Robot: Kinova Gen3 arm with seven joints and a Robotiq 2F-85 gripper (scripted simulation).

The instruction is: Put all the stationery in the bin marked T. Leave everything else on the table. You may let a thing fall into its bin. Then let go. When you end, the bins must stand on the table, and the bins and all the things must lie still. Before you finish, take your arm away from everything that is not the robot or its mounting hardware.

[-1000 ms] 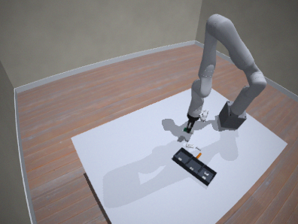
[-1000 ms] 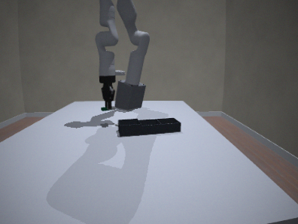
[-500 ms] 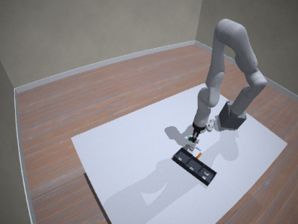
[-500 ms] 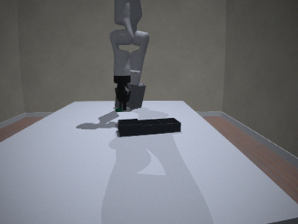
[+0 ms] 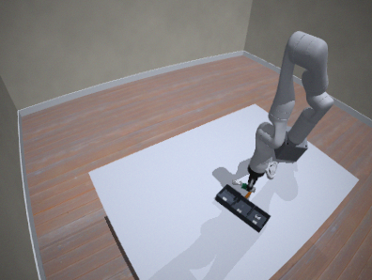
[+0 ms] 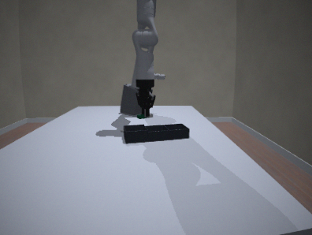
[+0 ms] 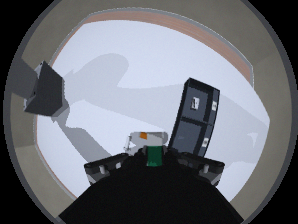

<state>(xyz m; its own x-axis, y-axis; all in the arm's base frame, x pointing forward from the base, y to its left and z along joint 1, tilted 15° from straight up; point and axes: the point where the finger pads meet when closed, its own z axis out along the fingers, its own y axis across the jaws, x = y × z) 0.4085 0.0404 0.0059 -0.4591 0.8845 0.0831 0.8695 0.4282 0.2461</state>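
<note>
My gripper is now 120 mm to the right of the tiny pale thing, 70 mm above it and 40 mm short of it. The rest, counted from my hand: small green object 20 mm below; then small orange thing 80 mm below, 20 mm behind; then long black bin 70 mm below, 70 mm ahead, 40 mm to the left.
</note>
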